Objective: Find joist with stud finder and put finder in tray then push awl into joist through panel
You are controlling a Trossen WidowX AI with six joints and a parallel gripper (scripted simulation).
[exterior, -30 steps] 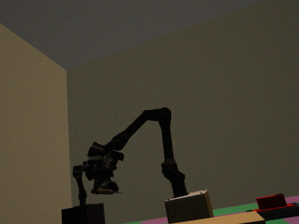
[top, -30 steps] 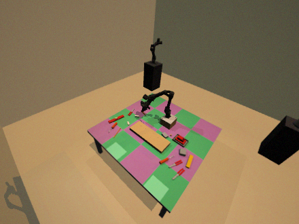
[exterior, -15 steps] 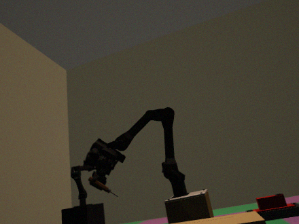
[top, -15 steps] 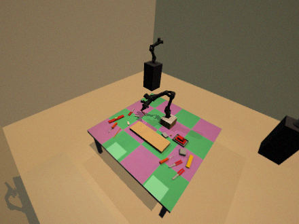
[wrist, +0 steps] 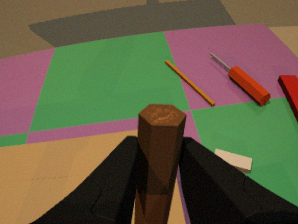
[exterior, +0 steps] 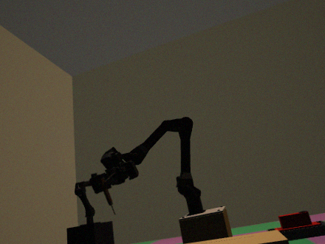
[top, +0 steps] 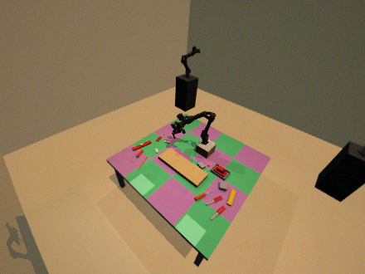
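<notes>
Right now the awl is 20 mm behind my gripper tip, 10 mm to the left of it and 50 mm below it. Also, from my gripper tip: orange pencil (330 mm ahead, 80 mm to the right, 250 mm below); stud finder (150 mm behind, 560 mm to the left, 200 mm below); grey tray (150 mm behind, 550 mm to the left, 240 mm below).
</notes>
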